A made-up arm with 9 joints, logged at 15 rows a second.
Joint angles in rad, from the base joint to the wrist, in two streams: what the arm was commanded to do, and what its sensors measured. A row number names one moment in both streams.
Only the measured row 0 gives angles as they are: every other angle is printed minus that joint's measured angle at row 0.
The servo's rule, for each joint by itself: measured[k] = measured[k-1] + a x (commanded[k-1-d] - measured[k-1]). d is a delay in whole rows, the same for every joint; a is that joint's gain. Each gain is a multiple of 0.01, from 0.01 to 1. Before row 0 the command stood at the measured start. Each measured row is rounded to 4 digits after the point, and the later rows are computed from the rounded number. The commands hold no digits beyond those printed.
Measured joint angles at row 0:
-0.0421 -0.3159 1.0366 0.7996 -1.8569 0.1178 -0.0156 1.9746 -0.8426
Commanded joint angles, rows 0 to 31:
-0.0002 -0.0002 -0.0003 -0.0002 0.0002 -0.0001 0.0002 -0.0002 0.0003
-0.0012 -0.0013 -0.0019 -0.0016 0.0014 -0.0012 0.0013 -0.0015 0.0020
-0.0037 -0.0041 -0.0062 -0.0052 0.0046 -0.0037 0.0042 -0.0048 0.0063
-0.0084 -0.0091 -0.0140 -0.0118 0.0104 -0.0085 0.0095 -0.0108 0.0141
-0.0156 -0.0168 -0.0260 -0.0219 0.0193 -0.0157 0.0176 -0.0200 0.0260
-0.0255 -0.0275 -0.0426 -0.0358 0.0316 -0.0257 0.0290 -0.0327 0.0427
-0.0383 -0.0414 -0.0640 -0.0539 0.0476 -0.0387 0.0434 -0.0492 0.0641
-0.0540 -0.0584 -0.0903 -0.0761 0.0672 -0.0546 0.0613 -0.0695 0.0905
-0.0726 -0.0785 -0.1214 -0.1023 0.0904 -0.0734 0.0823 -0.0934 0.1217
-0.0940 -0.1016 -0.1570 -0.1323 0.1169 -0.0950 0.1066 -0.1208 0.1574
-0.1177 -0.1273 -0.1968 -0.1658 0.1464 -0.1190 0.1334 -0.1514 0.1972
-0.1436 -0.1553 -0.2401 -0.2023 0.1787 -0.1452 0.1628 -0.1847 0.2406
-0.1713 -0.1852 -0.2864 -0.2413 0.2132 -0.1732 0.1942 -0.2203 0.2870
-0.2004 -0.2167 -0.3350 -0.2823 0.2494 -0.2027 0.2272 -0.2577 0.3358
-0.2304 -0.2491 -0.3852 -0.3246 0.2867 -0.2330 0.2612 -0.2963 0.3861
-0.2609 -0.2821 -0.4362 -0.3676 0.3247 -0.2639 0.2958 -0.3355 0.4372
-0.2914 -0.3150 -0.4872 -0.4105 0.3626 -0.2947 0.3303 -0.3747 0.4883
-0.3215 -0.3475 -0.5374 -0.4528 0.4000 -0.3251 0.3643 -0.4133 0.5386
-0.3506 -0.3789 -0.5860 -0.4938 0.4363 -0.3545 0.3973 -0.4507 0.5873
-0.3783 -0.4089 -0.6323 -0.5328 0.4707 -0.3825 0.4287 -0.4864 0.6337
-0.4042 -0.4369 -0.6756 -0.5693 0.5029 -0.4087 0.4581 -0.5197 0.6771
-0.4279 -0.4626 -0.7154 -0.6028 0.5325 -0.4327 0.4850 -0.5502 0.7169
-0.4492 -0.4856 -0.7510 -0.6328 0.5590 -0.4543 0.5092 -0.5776 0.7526
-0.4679 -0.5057 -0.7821 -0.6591 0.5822 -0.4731 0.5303 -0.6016 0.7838
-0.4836 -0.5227 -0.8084 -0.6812 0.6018 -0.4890 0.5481 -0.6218 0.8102
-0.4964 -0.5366 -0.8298 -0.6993 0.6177 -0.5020 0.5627 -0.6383 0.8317
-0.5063 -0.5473 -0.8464 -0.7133 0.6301 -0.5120 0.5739 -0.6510 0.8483
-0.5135 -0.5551 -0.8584 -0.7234 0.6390 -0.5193 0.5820 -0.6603 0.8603
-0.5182 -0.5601 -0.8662 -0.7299 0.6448 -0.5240 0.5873 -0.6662 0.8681
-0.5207 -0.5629 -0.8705 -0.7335 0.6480 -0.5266 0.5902 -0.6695 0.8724
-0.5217 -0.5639 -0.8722 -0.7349 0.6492 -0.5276 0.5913 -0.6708 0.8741
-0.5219 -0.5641 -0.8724 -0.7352 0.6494 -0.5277 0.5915 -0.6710 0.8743
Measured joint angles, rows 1 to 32:
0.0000 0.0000 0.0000 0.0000 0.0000 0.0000 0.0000 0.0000 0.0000
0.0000 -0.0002 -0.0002 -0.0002 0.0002 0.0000 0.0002 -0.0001 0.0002
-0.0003 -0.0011 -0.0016 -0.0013 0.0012 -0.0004 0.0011 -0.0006 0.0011
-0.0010 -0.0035 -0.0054 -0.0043 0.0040 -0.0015 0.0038 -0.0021 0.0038
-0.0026 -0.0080 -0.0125 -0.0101 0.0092 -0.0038 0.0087 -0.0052 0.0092
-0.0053 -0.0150 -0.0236 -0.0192 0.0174 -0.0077 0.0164 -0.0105 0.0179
-0.0095 -0.0250 -0.0392 -0.0320 0.0289 -0.0136 0.0272 -0.0185 0.0308
-0.0155 -0.0381 -0.0595 -0.0489 0.0440 -0.0219 0.0411 -0.0296 0.0481
-0.0236 -0.0543 -0.0848 -0.0698 0.0628 -0.0327 0.0585 -0.0440 0.0701
-0.0339 -0.0737 -0.1148 -0.0948 0.0852 -0.0461 0.0790 -0.0618 0.0969
-0.0465 -0.0960 -0.1494 -0.1237 0.1109 -0.0622 0.1027 -0.0830 0.1284
-0.0615 -0.1210 -0.1883 -0.1561 0.1397 -0.0809 0.1291 -0.1076 0.1642
-0.0787 -0.1484 -0.2308 -0.1917 0.1713 -0.1021 0.1581 -0.1354 0.2039
-0.0981 -0.1778 -0.2764 -0.2299 0.2052 -0.1256 0.1891 -0.1660 0.2471
-0.1196 -0.2089 -0.3245 -0.2702 0.2410 -0.1510 0.2219 -0.1990 0.2932
-0.1429 -0.2411 -0.3743 -0.3121 0.2780 -0.1781 0.2557 -0.2340 0.3415
-0.1677 -0.2739 -0.4251 -0.3548 0.3158 -0.2064 0.2902 -0.2705 0.3913
-0.1937 -0.3068 -0.4760 -0.3977 0.3537 -0.2355 0.3247 -0.3080 0.4417
-0.2205 -0.3394 -0.5263 -0.4401 0.3912 -0.2651 0.3588 -0.3459 0.4921
-0.2478 -0.3710 -0.5753 -0.4814 0.4277 -0.2946 0.3919 -0.3836 0.5416
-0.2752 -0.4013 -0.6220 -0.5210 0.4625 -0.3236 0.4235 -0.4206 0.5895
-0.3023 -0.4298 -0.6660 -0.5582 0.4952 -0.3517 0.4533 -0.4563 0.6351
-0.3287 -0.4560 -0.7065 -0.5925 0.5254 -0.3784 0.4806 -0.4901 0.6776
-0.3540 -0.4797 -0.7430 -0.6235 0.5526 -0.4034 0.5052 -0.5216 0.7166
-0.3779 -0.5005 -0.7751 -0.6509 0.5766 -0.4264 0.5268 -0.5504 0.7515
-0.4001 -0.5183 -0.8024 -0.6742 0.5970 -0.4471 0.5451 -0.5761 0.7820
-0.4203 -0.5329 -0.8249 -0.6935 0.6138 -0.4652 0.5602 -0.5985 0.8078
-0.4384 -0.5444 -0.8425 -0.7087 0.6270 -0.4806 0.5720 -0.6174 0.8289
-0.4542 -0.5530 -0.8555 -0.7200 0.6367 -0.4934 0.5806 -0.6328 0.8452
-0.4676 -0.5587 -0.8643 -0.7276 0.6433 -0.5035 0.5864 -0.6448 0.8571
-0.4788 -0.5621 -0.8694 -0.7321 0.6471 -0.5111 0.5897 -0.6537 0.8651
-0.4878 -0.5635 -0.8717 -0.7343 0.6488 -0.5165 0.5911 -0.6599 0.8698
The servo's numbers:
d 1
a 0.21 0.80 0.82 0.77 0.81 0.33 0.86 0.36 0.52

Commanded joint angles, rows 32 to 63:
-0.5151 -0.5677 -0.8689 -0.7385 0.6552 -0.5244 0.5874 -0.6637 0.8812
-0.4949 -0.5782 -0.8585 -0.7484 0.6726 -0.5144 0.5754 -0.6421 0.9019
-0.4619 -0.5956 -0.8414 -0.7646 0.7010 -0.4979 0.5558 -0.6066 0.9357
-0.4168 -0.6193 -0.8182 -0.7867 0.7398 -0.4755 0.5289 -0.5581 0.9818
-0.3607 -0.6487 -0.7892 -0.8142 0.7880 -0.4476 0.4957 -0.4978 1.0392
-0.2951 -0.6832 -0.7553 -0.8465 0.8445 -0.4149 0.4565 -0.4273 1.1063
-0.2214 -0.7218 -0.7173 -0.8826 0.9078 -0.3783 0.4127 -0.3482 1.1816
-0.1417 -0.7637 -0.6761 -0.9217 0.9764 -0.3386 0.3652 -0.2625 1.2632
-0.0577 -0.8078 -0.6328 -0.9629 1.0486 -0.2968 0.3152 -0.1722 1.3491
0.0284 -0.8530 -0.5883 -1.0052 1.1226 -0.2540 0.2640 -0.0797 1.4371
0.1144 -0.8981 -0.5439 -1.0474 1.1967 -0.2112 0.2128 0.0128 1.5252
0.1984 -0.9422 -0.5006 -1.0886 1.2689 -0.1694 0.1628 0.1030 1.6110
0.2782 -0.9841 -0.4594 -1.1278 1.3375 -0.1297 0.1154 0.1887 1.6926
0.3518 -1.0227 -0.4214 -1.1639 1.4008 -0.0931 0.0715 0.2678 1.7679
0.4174 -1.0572 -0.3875 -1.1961 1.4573 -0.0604 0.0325 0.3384 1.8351
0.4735 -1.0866 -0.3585 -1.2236 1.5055 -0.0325 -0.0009 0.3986 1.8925
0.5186 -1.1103 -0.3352 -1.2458 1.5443 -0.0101 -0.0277 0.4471 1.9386
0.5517 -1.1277 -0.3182 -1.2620 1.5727 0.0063 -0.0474 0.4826 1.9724
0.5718 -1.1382 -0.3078 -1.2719 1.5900 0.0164 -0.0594 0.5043 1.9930
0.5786 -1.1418 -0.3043 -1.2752 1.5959 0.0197 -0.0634 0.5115 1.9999
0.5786 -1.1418 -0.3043 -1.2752 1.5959 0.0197 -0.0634 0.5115 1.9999
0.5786 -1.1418 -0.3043 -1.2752 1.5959 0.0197 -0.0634 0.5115 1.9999
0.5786 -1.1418 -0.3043 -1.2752 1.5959 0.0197 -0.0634 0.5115 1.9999
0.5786 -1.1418 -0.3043 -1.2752 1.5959 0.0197 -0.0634 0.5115 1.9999
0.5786 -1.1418 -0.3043 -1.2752 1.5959 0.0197 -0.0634 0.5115 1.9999
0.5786 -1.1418 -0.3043 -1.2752 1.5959 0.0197 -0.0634 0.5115 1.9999
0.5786 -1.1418 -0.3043 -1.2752 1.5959 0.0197 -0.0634 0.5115 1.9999
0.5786 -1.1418 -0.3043 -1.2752 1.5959 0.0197 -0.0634 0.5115 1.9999
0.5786 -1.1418 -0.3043 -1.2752 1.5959 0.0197 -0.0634 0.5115 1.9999
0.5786 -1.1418 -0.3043 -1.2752 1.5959 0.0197 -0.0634 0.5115 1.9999
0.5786 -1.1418 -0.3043 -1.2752 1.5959 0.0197 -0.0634 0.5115 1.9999
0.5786 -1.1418 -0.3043 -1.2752 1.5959 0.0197 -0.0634 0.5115 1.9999
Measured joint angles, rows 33 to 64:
-0.4950 -0.5640 -0.8723 -0.7350 0.6493 -0.5202 0.5914 -0.6639 0.8721
-0.4992 -0.5670 -0.8695 -0.7377 0.6541 -0.5216 0.5880 -0.6638 0.8768
-0.4983 -0.5760 -0.8605 -0.7459 0.6691 -0.5192 0.5772 -0.6560 0.8899
-0.4907 -0.5917 -0.8448 -0.7603 0.6949 -0.5122 0.5588 -0.6382 0.9137
-0.4752 -0.6138 -0.8230 -0.7806 0.7313 -0.5001 0.5331 -0.6094 0.9491
-0.4512 -0.6417 -0.7953 -0.8065 0.7772 -0.4828 0.5009 -0.5692 0.9960
-0.4184 -0.6749 -0.7625 -0.8373 0.8317 -0.4604 0.4627 -0.5181 1.0534
-0.3770 -0.7124 -0.7254 -0.8722 0.8933 -0.4333 0.4197 -0.4569 1.1201
-0.3276 -0.7534 -0.6850 -0.9103 0.9606 -0.4020 0.3728 -0.3869 1.1945
-0.2709 -0.7969 -0.6422 -0.9508 1.0319 -0.3673 0.3233 -0.3096 1.2749
-0.2080 -0.8418 -0.5980 -0.9927 1.1054 -0.3299 0.2723 -0.2268 1.3592
-0.1403 -0.8868 -0.5536 -1.0348 1.1794 -0.2907 0.2211 -0.1405 1.4455
-0.0692 -0.9311 -0.5101 -1.0762 1.2519 -0.2507 0.1710 -0.0528 1.5316
0.0038 -0.9735 -0.4685 -1.1159 1.3212 -0.2108 0.1232 0.0341 1.6153
0.0769 -1.0129 -0.4299 -1.1529 1.3857 -0.1720 0.0787 0.1182 1.6947
0.1484 -1.0483 -0.3951 -1.1862 1.4437 -0.1352 0.0390 0.1975 1.7677
0.2167 -1.0789 -0.3651 -1.2150 1.4938 -0.1013 0.0047 0.2699 1.8326
0.2801 -1.1040 -0.3406 -1.2387 1.5347 -0.0712 -0.0232 0.3337 1.8877
0.3371 -1.1230 -0.3222 -1.2566 1.5655 -0.0456 -0.0440 0.3873 1.9317
0.3864 -1.1352 -0.3104 -1.2684 1.5853 -0.0251 -0.0572 0.4294 1.9636
0.4268 -1.1405 -0.3054 -1.2736 1.5939 -0.0103 -0.0625 0.4590 1.9825
0.4587 -1.1415 -0.3045 -1.2748 1.5955 -0.0004 -0.0633 0.4779 1.9915
0.4839 -1.1417 -0.3043 -1.2751 1.5958 0.0062 -0.0634 0.4900 1.9959
0.5038 -1.1418 -0.3043 -1.2752 1.5959 0.0107 -0.0634 0.4977 1.9980
0.5195 -1.1418 -0.3043 -1.2752 1.5959 0.0137 -0.0634 0.5027 1.9990
0.5319 -1.1418 -0.3043 -1.2752 1.5959 0.0157 -0.0634 0.5059 1.9995
0.5417 -1.1418 -0.3043 -1.2752 1.5959 0.0170 -0.0634 0.5079 1.9997
0.5494 -1.1418 -0.3043 -1.2752 1.5959 0.0179 -0.0634 0.5092 1.9998
0.5555 -1.1418 -0.3043 -1.2752 1.5959 0.0185 -0.0634 0.5100 1.9999
0.5604 -1.1418 -0.3043 -1.2752 1.5959 0.0189 -0.0634 0.5105 1.9999
0.5642 -1.1418 -0.3043 -1.2752 1.5959 0.0192 -0.0634 0.5109 1.9999
0.5672 -1.1418 -0.3043 -1.2752 1.5959 0.0194 -0.0634 0.5111 1.9999

